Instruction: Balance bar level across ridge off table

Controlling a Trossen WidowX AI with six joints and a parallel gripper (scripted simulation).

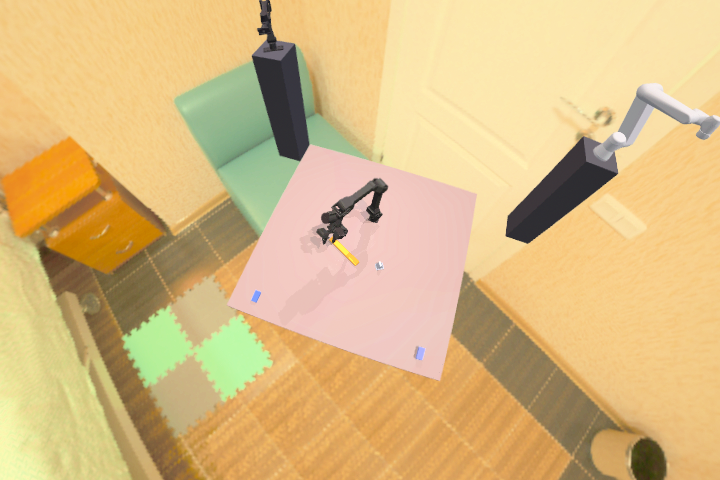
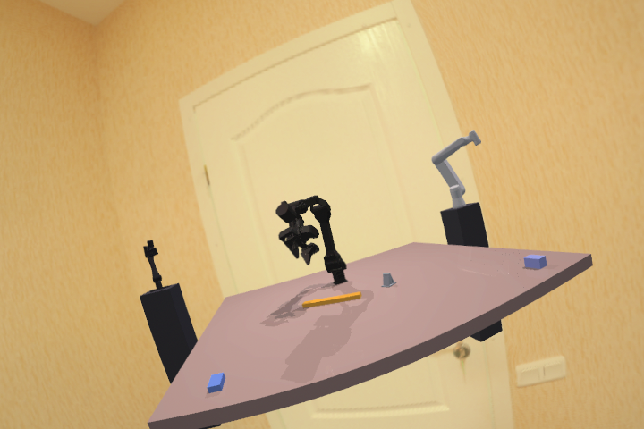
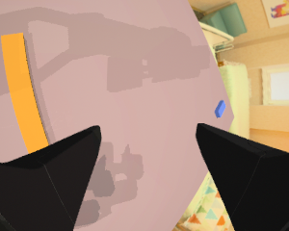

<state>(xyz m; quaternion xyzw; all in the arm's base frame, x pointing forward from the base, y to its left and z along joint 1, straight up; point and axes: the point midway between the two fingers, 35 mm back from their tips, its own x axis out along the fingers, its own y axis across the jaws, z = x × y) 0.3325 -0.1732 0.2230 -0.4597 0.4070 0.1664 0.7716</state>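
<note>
Right now the yellow bar is 190 mm below my gripper tip, 70 mm to the left of it and 60 mm behind it.
</note>
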